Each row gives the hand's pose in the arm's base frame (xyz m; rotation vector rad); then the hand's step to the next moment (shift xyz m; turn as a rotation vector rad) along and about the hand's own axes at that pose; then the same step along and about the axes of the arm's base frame.
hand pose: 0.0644 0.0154 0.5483 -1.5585 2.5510 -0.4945
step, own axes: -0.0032 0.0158 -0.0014 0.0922 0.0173 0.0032
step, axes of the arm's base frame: -0.0122 0.0098 -0.0042 -0.0568 -0.0747 -0.0020
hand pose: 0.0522 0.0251 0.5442 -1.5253 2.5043 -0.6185
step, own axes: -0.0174 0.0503 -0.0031 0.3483 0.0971 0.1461
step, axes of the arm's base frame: -0.0338 0.0362 -0.0197 -0.1963 -0.3057 -0.1419
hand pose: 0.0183 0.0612 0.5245 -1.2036 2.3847 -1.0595
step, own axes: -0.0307 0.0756 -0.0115 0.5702 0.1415 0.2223
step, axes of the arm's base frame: -0.0312 0.0590 -0.0484 -0.3199 -0.4989 -0.2080
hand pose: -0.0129 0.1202 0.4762 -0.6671 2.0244 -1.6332
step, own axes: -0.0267 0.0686 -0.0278 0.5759 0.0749 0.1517
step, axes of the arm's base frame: -0.0024 0.0502 -0.0605 -0.3622 -0.4609 -0.1293
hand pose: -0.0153 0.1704 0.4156 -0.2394 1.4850 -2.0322
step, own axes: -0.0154 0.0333 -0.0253 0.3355 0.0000 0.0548
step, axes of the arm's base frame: 0.0123 0.0227 -0.0363 -0.2428 -0.2332 -0.0475
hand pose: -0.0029 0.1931 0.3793 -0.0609 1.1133 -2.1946
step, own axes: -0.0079 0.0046 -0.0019 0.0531 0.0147 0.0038
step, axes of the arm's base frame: 0.0080 0.0040 -0.0026 -0.0321 -0.0396 -0.0214
